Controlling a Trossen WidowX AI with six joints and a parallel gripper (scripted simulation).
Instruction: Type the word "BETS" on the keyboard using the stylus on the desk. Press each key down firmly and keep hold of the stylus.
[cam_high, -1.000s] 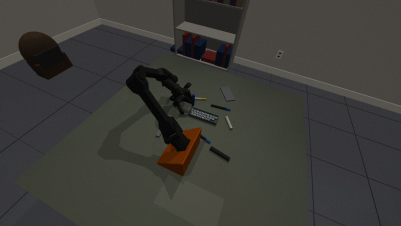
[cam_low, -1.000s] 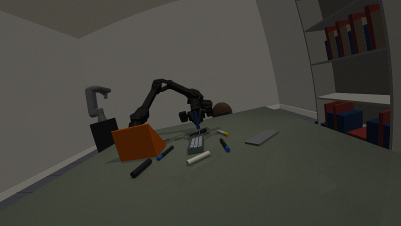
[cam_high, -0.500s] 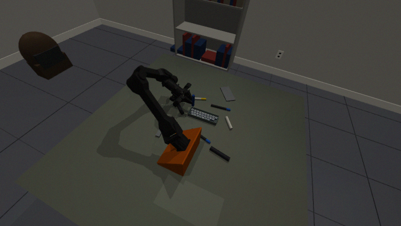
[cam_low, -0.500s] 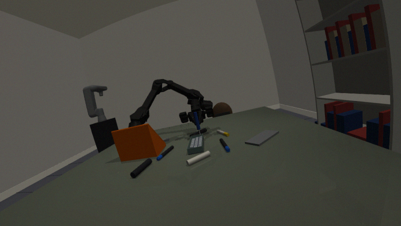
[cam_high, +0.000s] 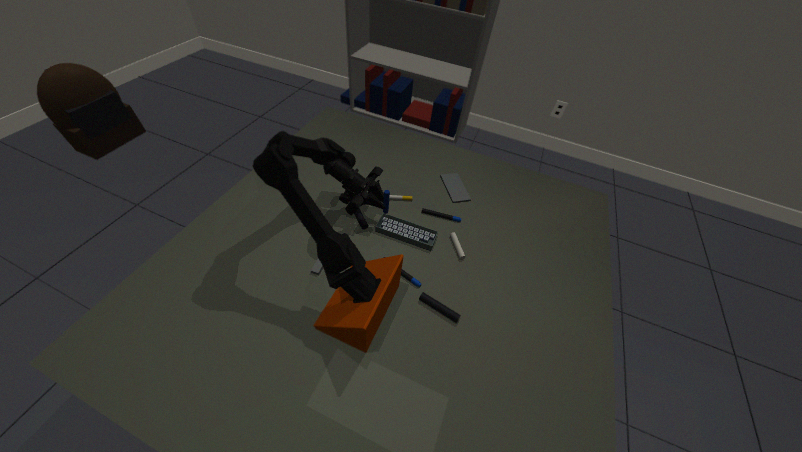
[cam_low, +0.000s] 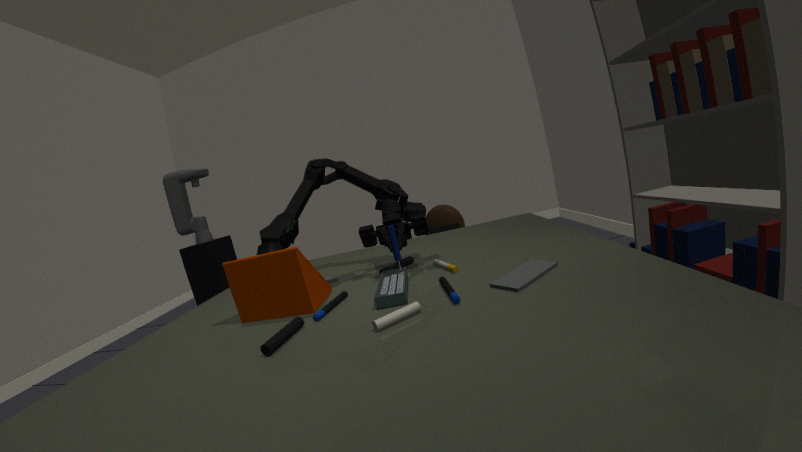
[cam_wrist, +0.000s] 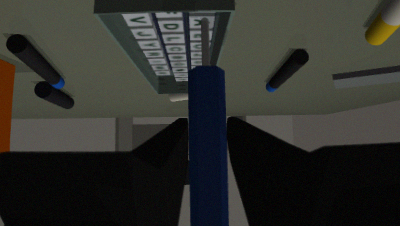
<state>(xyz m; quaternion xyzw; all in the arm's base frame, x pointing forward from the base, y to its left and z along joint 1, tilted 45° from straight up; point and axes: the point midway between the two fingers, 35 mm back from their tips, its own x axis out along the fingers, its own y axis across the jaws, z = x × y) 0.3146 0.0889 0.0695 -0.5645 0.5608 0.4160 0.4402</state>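
Right now my gripper tip is 120 mm short of the yellow-tipped marker and 70 mm above it. Also, from my gripper tip: blue stylus 10 mm below; white cylinder 250 mm to the right, 70 mm below; grey slab 270 mm ahead, 180 mm to the right, 70 mm below.
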